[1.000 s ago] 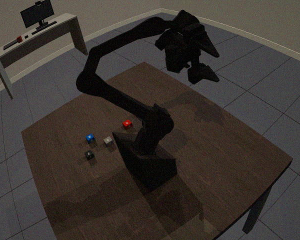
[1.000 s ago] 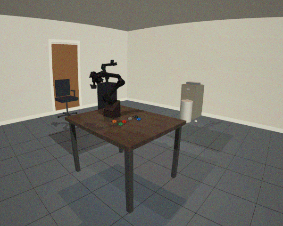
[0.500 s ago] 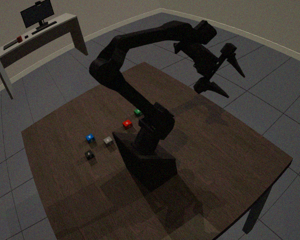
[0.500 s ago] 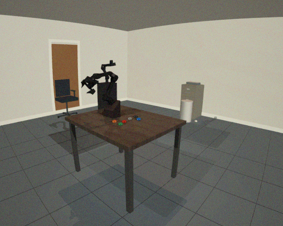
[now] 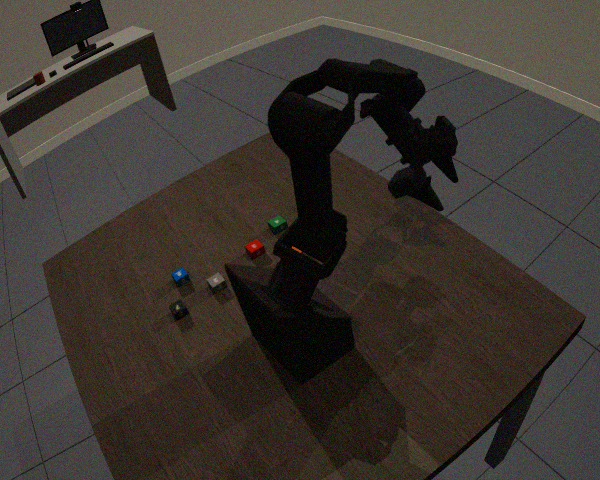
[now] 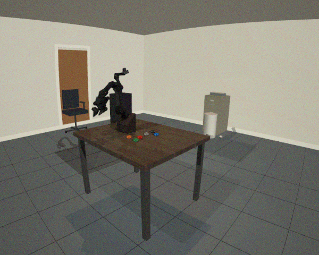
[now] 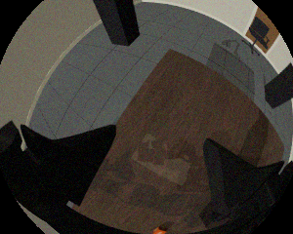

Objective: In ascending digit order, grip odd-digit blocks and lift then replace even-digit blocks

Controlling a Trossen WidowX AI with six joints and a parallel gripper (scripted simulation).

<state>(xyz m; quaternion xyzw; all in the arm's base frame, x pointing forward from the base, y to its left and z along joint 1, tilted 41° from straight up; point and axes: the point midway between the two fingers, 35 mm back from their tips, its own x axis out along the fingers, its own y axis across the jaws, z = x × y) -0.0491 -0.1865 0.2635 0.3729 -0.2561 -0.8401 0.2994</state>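
The grey block is 340 mm to the left of my gripper tip, 340 mm ahead of it and 190 mm below it. From my gripper tip the other things lie so: green block: 390 mm ahead, 190 mm below, 140 mm to the left; orange block: 280 mm ahead, 190 mm below, 160 mm to the left; red block: 360 mm ahead, 220 mm to the left, 190 mm below.
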